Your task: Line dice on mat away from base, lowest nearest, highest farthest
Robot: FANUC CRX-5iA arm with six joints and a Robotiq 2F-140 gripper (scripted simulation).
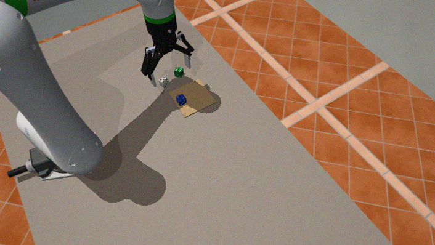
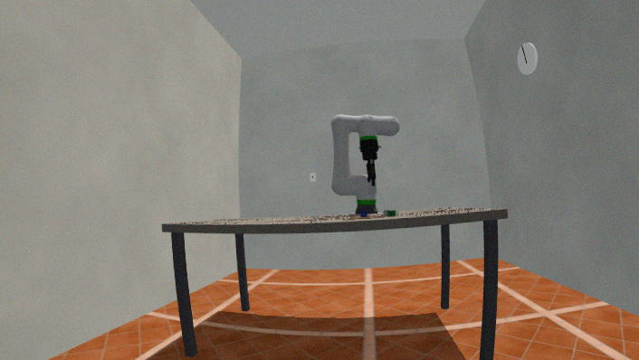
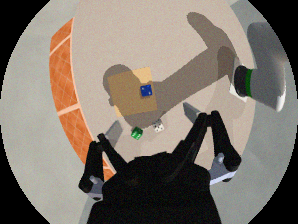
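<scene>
Right now my hand is 20 mm past the white die, 70 mm to the right of it and 110 mm above it. Round my hand: blue die 10 mm ahead, 50 mm to the right, 110 mm below; then green die 60 mm ahead, 90 mm to the left, 110 mm below; then tan mat 60 mm ahead, 40 mm to the right, 120 mm below.
</scene>
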